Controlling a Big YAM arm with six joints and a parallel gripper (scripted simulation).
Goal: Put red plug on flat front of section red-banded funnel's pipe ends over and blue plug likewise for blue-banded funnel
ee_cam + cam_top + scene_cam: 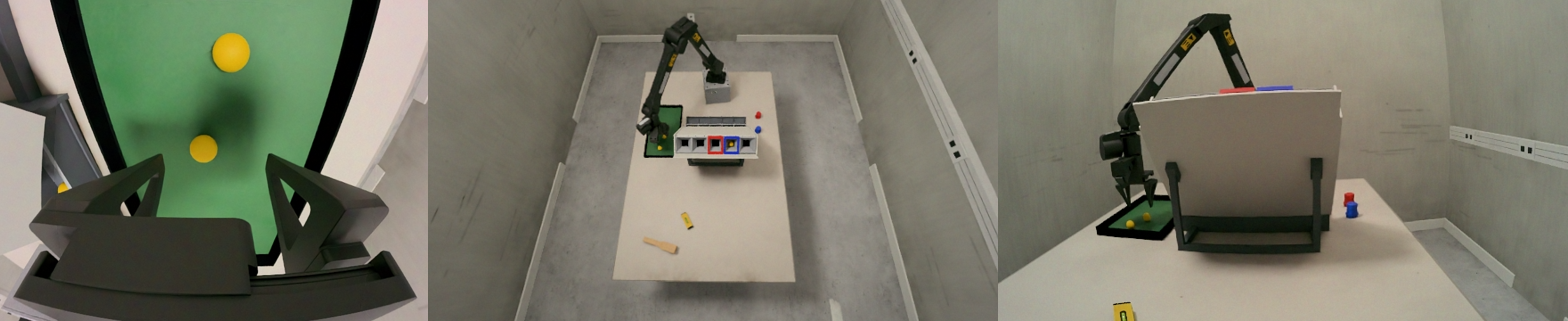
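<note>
The green marble tray lies 7 cm behind my hand, 5 cm below it and 1 cm to the right of it. Round my hand: blue band 44 cm to the left, 26 cm above, 13 cm ahead; then cover 34 cm to the left, 15 cm above; then red band 36 cm to the left, 26 cm above, 15 cm ahead.
</note>
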